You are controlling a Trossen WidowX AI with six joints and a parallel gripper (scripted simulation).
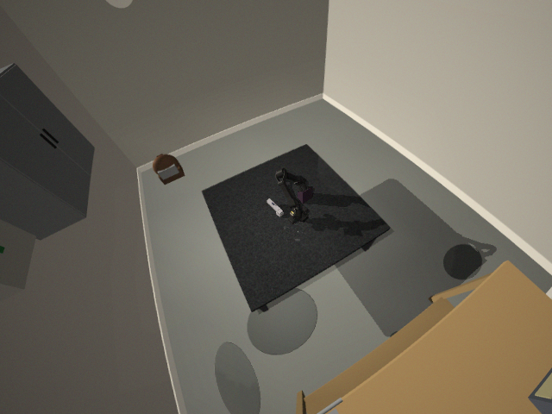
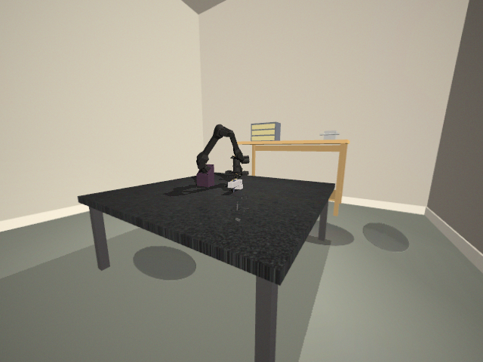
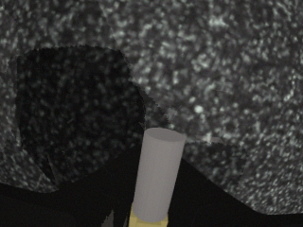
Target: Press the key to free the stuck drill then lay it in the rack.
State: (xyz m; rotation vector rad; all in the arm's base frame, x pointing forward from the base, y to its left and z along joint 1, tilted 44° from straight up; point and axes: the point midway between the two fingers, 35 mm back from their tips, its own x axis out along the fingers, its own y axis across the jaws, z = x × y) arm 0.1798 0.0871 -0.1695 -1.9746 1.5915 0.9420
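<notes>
Right now my gripper tip is 40 mm to the left of the drill, 40 mm below it and 10 mm short of it.
</notes>
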